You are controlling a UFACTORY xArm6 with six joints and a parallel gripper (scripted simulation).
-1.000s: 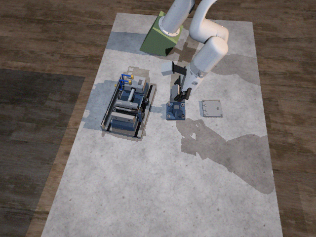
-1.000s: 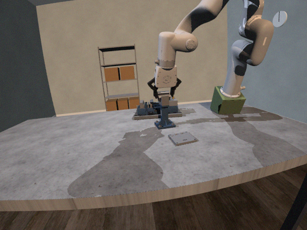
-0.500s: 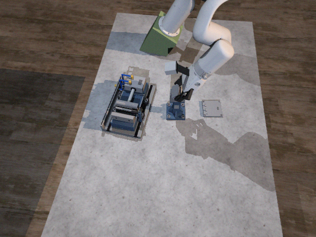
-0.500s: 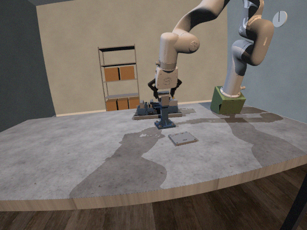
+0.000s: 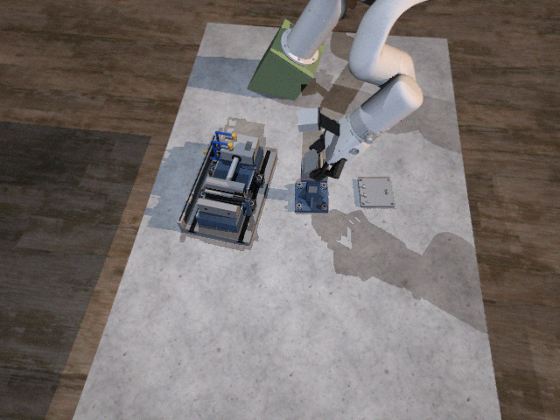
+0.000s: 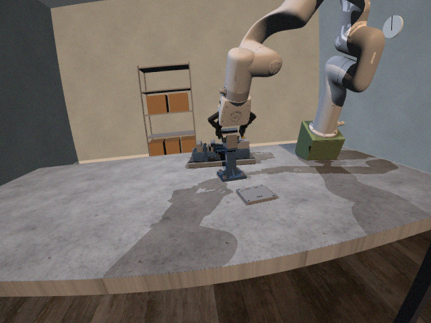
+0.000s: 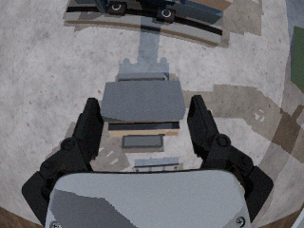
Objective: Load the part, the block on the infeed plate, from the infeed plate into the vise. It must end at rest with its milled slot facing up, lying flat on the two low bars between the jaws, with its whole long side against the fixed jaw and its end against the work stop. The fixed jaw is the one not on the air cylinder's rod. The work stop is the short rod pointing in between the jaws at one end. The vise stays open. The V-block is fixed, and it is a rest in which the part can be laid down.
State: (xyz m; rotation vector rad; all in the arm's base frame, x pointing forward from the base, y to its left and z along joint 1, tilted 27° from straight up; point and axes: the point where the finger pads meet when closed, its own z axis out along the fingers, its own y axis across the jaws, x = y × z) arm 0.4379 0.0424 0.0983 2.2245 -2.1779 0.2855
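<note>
My gripper is now right at the part. Round my hand: air cylinder rod: 220 mm to the right, 90 mm below, 10 mm behind; air cylinder: 210 mm to the right, 90 mm below, 90 mm behind; blue vise body: 220 mm to the right, 120 mm below, 10 mm ahead.
</note>
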